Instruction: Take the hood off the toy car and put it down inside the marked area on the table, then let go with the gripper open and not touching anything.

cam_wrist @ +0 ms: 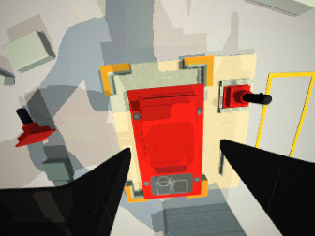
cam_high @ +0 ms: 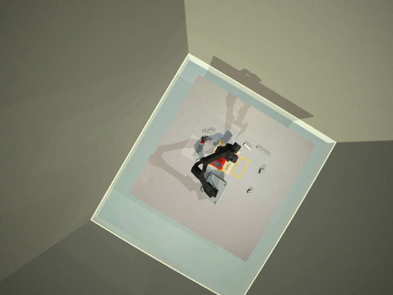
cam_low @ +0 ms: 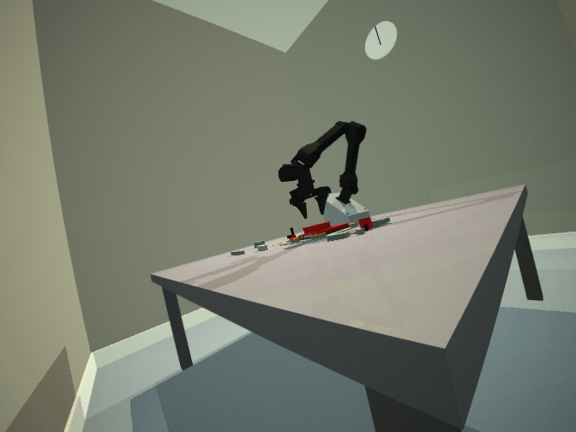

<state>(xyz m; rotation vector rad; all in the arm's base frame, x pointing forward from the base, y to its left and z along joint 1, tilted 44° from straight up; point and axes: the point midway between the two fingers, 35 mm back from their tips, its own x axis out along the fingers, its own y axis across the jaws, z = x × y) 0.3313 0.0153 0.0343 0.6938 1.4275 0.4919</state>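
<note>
The red hood is 40 mm below my gripper tip. The rest, counted from my gripper tip: small wheel 230 mm behind, 370 mm to the right, 80 mm below.
</note>
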